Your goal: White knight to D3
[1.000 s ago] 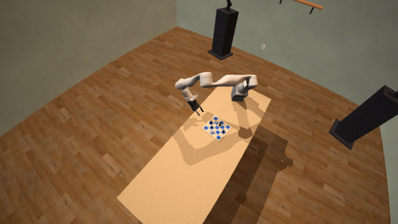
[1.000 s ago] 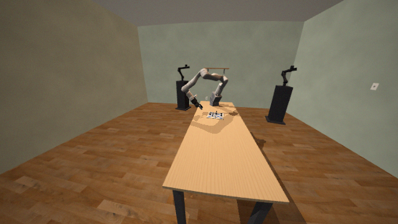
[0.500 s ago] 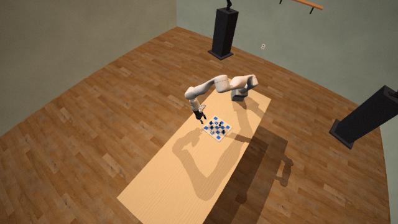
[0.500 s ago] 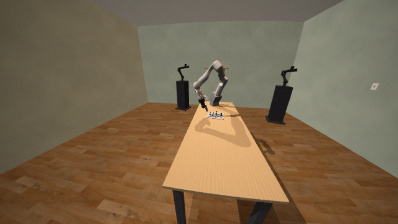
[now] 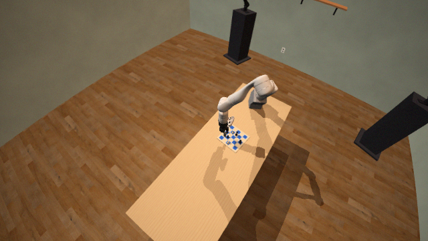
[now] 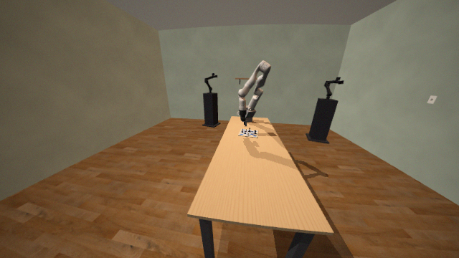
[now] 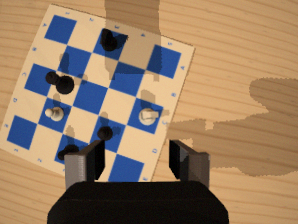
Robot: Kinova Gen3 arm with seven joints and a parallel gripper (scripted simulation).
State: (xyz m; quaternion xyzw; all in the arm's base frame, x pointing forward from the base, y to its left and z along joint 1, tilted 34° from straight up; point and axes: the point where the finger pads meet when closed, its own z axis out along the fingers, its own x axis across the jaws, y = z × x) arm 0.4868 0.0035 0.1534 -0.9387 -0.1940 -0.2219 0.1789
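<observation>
Now: the white knight 10 mm behind my hand, 40 mm to the left of it and 120 mm below it. From my hand the other things lie so: chessboard (90 mm behind, 30 mm to the left, 140 mm below); round white piece (120 mm behind, 10 mm to the right, 120 mm below); black piece (130 mm behind, 20 mm to the left, 110 mm below).
</observation>
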